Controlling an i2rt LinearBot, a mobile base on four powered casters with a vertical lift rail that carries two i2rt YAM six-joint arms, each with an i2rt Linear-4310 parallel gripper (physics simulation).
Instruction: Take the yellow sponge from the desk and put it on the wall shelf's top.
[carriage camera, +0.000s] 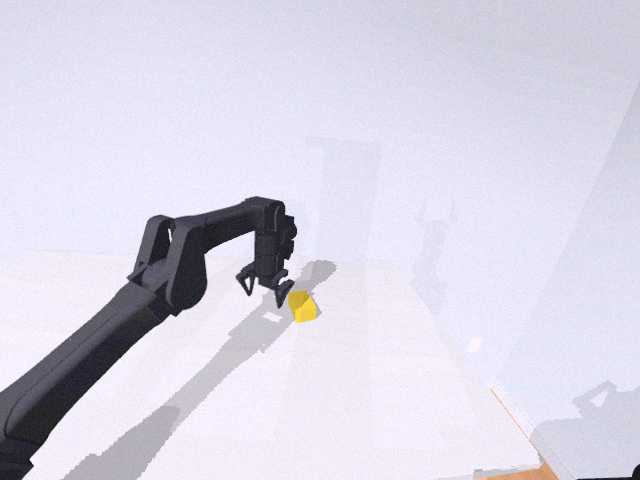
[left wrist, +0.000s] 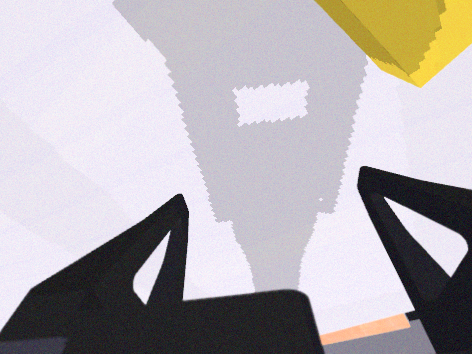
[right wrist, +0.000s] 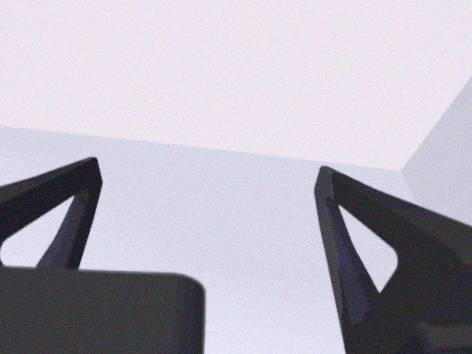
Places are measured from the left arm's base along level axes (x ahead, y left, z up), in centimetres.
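Pixels of known places: left gripper, fingertip midpoint: (carriage camera: 264, 301) (left wrist: 269, 189); right gripper, fingertip midpoint: (right wrist: 210, 173).
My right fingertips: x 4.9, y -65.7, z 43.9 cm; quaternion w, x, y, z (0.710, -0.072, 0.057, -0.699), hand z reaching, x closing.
Note:
For each thing: its middle in the pictures, then the offset to it from my right fingertips. "pt": a spot on its surface instead. Level surfaces: height alone.
- yellow sponge, body centre: (carriage camera: 301, 305) dx +47.0, dy +35.2, dz -47.7 cm
- pale desk, surface height: dz -49.8 cm
- small pale patch, surface spot: (carriage camera: 475, 344) pt dx +93.6, dy -66.6, dz -104.6 cm
The yellow sponge (carriage camera: 302, 306) (left wrist: 400, 30) lies on the pale desk (carriage camera: 403, 413) (left wrist: 75, 125), partly in the arm's shadow. In the left wrist view it is cut off by the top right edge. My left gripper (carriage camera: 265, 301) (left wrist: 269, 189) points down above the desk, open and empty, with the sponge just to its right in the carriage view and beyond its right finger in the left wrist view. My right gripper (right wrist: 210, 173) is open and empty, facing the wall and ceiling. The wall shelf does not show in these views.
A pale wall (carriage camera: 155, 103) (right wrist: 210, 215) rises behind the desk. The desk's right edge with an orange strip (carriage camera: 514, 418) shows at the lower right. Shadows of the arms fall on desk and wall. A small pale patch (carriage camera: 475, 344) is right of the desk.

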